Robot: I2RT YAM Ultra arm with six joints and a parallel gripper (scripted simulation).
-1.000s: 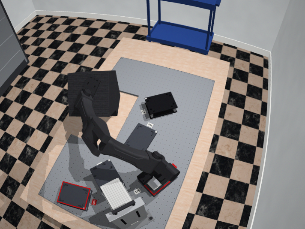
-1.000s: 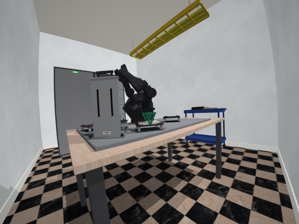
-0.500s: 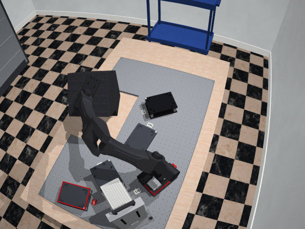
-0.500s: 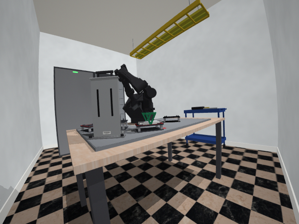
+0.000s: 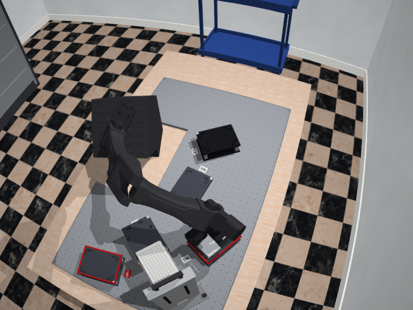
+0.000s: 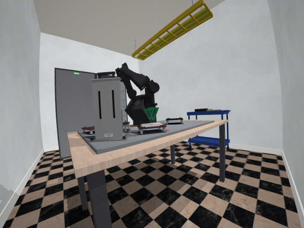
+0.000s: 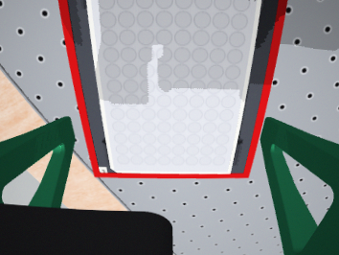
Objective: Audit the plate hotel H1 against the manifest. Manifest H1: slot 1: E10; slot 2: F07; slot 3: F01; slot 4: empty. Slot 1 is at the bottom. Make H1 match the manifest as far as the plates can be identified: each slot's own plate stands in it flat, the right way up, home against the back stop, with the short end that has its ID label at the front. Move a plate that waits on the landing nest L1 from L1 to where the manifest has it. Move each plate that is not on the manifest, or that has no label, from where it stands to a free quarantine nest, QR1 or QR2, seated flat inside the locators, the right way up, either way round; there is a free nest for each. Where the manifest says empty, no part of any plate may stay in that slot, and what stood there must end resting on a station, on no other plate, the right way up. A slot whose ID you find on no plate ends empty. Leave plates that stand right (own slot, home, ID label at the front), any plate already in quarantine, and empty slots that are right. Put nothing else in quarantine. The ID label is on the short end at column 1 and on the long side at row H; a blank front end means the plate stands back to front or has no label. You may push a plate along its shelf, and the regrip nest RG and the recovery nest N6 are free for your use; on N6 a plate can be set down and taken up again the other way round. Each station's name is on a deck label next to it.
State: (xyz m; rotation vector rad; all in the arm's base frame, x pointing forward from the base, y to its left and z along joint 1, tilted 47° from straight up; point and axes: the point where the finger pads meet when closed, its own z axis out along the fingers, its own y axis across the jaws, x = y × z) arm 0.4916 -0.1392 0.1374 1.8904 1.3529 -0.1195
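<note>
Now: hand 5 cm above the red-framed quarantine nest QR1. From my hand the other things lie so: RG nest (23 cm behind, 11 cm to the right, 3 cm below); nest N6 (18 cm to the left, 18 cm behind, 8 cm below); H1 deck label (10 cm to the right, 9 cm below, 8 cm behind).
</note>
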